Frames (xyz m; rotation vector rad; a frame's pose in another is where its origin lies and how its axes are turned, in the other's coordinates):
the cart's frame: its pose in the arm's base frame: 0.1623 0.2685 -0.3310 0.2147 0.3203 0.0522
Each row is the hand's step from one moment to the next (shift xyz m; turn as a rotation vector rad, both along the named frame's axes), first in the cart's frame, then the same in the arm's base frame.
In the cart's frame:
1: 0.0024 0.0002 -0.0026 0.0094 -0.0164 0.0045
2: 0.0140 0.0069 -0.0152 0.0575 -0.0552 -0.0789
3: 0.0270 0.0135 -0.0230 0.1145 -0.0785 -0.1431
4: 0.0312 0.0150 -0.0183 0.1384 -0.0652 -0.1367
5: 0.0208 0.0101 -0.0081 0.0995 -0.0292 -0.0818
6: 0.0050 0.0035 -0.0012 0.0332 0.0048 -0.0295
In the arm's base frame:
1: 0.0014 0.0009 -0.0031 0.0106 -0.0161 -0.0023
2: 0.0083 0.0110 -0.0169 0.0304 -0.0331 -0.1028
3: 0.0181 0.0201 -0.0267 0.0644 -0.0381 -0.1848
4: 0.0235 0.0210 -0.0233 0.0889 -0.0244 -0.1833
5: 0.0170 0.0132 -0.0117 0.0688 -0.0036 -0.1127
6: 0.0043 0.0041 -0.0019 0.0220 0.0134 -0.0365

